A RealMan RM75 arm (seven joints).
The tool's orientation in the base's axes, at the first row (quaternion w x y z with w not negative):
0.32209 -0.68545 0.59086 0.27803
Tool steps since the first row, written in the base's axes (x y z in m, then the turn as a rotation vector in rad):
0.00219 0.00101 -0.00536 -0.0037 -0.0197 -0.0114
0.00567 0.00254 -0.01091 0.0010 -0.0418 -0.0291
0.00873 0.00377 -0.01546 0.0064 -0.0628 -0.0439
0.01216 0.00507 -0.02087 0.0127 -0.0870 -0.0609
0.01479 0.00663 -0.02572 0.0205 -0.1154 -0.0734
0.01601 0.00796 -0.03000 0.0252 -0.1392 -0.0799
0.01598 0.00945 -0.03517 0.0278 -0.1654 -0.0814
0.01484 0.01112 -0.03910 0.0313 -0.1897 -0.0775
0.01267 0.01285 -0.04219 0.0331 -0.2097 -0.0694
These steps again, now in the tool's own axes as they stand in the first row. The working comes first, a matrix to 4 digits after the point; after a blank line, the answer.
The tool's axes in the first row as the columns of a matrix, in the base's axes (used below as rounded here):
0.1472 -0.9891 -0.0005
-0.6309 -0.0943 0.7701
-0.7618 -0.1130 -0.6379

0.00377 -0.00166 0.00420 0.0206 0.0068 -0.0079
0.00754 -0.00461 0.00891 0.0487 0.0062 -0.0136
0.01068 -0.00724 0.01276 0.0740 0.0046 -0.0204
0.01449 -0.01015 0.01721 0.1032 0.0025 -0.0282
0.01759 -0.01235 0.02151 0.1317 -0.0011 -0.0421
0.02019 -0.01320 0.02526 0.1524 -0.0028 -0.0562
0.02318 -0.01272 0.02970 0.1705 -0.0027 -0.0755
0.02496 -0.01131 0.03350 0.1833 -0.0043 -0.0967
0.02590 -0.00898 0.03680 0.1900 -0.0051 -0.1172

